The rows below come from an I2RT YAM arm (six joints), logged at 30 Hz.
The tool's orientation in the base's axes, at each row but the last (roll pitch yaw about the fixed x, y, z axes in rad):
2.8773, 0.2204, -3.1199
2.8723, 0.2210, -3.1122
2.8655, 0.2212, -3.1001
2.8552, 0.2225, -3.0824
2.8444, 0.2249, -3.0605
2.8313, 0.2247, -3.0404
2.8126, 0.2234, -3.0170
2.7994, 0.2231, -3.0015
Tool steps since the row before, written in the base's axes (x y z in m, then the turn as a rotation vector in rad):
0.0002, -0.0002, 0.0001, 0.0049, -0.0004, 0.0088
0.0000, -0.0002, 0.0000, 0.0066, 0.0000, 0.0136
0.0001, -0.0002, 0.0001, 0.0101, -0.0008, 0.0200
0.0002, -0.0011, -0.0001, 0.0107, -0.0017, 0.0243
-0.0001, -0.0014, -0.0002, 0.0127, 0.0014, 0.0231
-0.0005, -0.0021, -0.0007, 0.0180, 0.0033, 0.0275
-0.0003, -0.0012, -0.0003, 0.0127, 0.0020, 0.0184
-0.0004, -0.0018, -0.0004, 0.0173, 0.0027, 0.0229
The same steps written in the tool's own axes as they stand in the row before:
-0.0002, -0.0002, -0.0001, -0.0067, 0.0015, -0.0074
0.0000, -0.0002, -0.0001, -0.0094, 0.0030, -0.0114
-0.0001, -0.0002, -0.0001, -0.0142, 0.0035, -0.0170
-0.0001, -0.0011, -0.0002, -0.0157, 0.0038, -0.0212
0.0003, -0.0014, -0.0003, -0.0176, 0.0061, -0.0187
0.0008, -0.0021, -0.0001, -0.0239, 0.0083, -0.0212
0.0005, -0.0012, -0.0002, -0.0166, 0.0053, -0.0142
0.0007, -0.0017, -0.0003, -0.0221, 0.0064, -0.0173

